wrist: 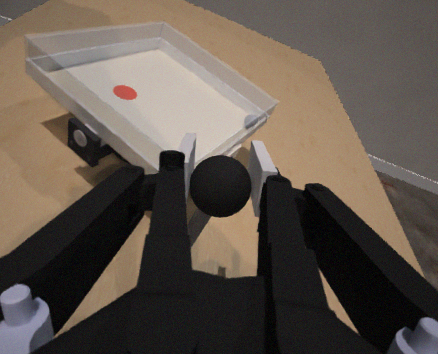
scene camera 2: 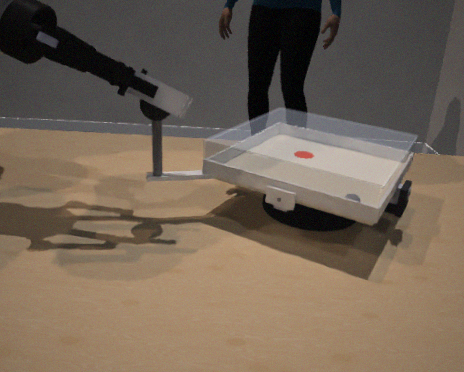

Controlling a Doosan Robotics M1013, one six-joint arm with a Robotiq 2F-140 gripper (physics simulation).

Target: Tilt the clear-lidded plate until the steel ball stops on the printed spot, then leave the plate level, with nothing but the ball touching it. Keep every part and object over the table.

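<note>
The clear-lidded plate (scene camera 2: 240,172) (wrist: 90,116) is tilted, its near right corner low in the scene view. The steel ball (scene camera 2: 353,198) (wrist: 251,121) lies at the wall by the low near right corner in the scene view, away from the red printed spot (scene camera 2: 304,155) (wrist: 125,92). A black ball knob (scene camera 2: 151,111) (wrist: 220,186) tops a grey post (scene camera 2: 157,150) on an arm (scene camera 2: 182,175) that runs to the plate's left side in the scene view. My gripper (scene camera 2: 159,100) (wrist: 222,154) is shut on the black knob, one pale pad on each side.
A round black base (scene camera 2: 312,220) stands under the plate on the wooden table (scene camera 2: 225,310) (wrist: 40,210). A black part with a round face (scene camera 2: 400,199) (wrist: 84,141) hangs at the plate's side. A white tab (scene camera 2: 280,198) is on the front wall. A person (scene camera 2: 285,60) stands behind the table.
</note>
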